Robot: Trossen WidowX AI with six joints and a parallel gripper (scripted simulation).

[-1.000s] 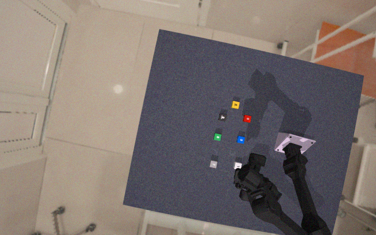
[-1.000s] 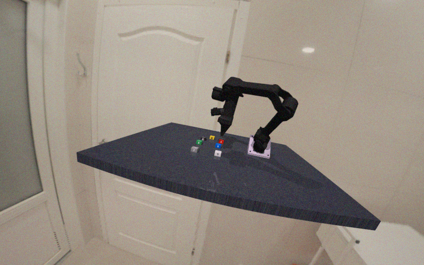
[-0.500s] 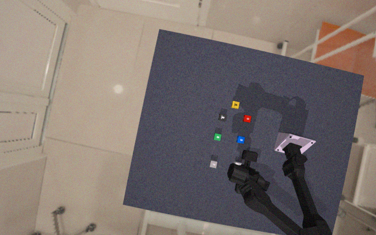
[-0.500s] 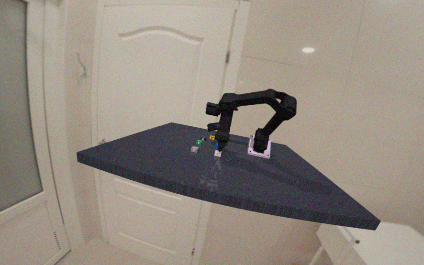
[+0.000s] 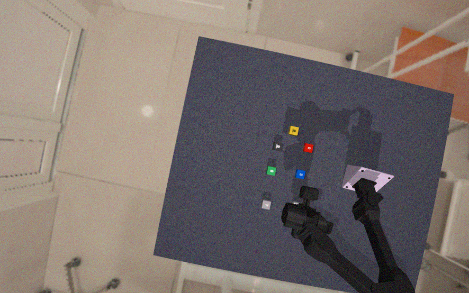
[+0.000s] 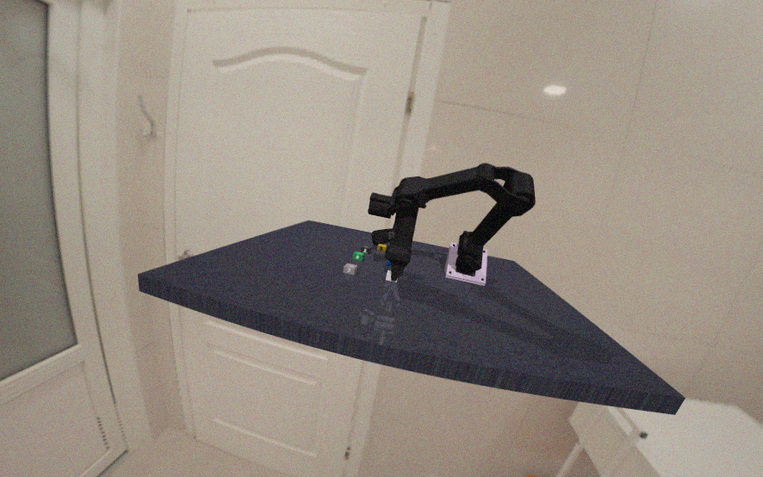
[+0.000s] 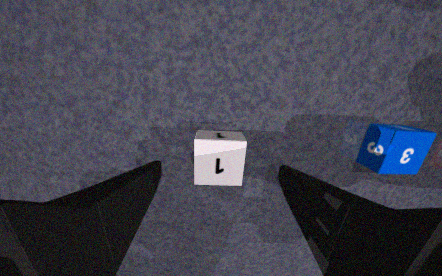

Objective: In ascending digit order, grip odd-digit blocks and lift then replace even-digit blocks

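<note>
Right now the white block is 1 cm ahead of my gripper tip. Round my gripper tip: blue block (3 cm ahead, 13 cm to the right); green block (15 cm ahead, 10 cm to the right); grey block (12 cm ahead, 3 cm to the left).
</note>
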